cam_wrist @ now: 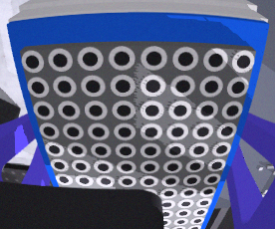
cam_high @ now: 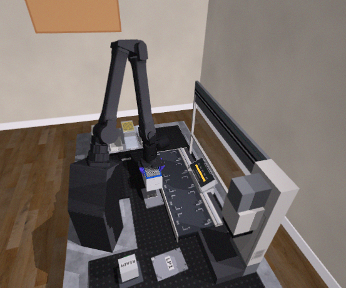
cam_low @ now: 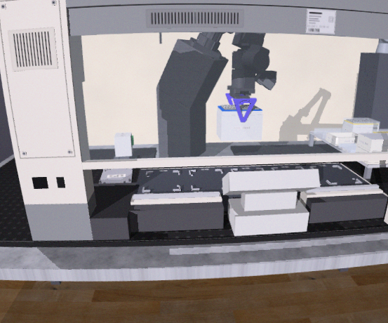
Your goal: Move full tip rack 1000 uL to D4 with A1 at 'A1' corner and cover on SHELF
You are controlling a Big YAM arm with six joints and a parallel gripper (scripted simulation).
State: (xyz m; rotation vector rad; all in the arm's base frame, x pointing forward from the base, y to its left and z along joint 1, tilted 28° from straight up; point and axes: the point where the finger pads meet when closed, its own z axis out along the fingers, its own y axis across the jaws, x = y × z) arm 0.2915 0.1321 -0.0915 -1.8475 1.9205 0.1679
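My gripper is now 190 mm above the regrip nest RG. Also, from my hand: shelf label (100 mm behind, 370 mm to the left, 200 mm below); then ready block (190 mm behind, 360 mm to the right, 120 mm below); then tip rack (10 mm ahead, 10 mm to the right).
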